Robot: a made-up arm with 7 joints. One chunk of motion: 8 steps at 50 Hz.
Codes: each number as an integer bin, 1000 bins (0 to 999) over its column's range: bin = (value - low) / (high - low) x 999, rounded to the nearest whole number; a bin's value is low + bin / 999 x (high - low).
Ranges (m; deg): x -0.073..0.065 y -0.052..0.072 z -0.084..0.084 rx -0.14..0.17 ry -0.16..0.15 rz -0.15..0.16
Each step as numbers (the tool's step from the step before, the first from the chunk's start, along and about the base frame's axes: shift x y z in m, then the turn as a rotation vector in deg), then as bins.
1 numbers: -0.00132 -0.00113 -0.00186 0.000 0.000 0.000
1 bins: 519 410 488 451 516 483
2 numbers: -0.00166 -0.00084 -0.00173 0.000 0.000 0.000
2 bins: 516 412 489 451 516 483
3 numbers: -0.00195 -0.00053 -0.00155 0.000 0.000 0.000
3 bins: 514 415 490 451 516 483
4 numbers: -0.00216 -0.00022 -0.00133 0.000 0.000 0.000
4 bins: 513 417 492 451 516 483
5 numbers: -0.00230 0.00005 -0.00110 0.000 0.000 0.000
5 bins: 512 419 493 451 516 483
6 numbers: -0.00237 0.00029 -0.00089 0.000 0.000 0.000
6 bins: 511 421 494 451 516 483
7 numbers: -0.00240 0.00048 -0.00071 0.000 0.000 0.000
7 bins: 511 423 495 451 516 483
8 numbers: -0.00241 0.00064 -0.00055 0.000 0.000 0.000
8 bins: 511 424 496 451 516 483
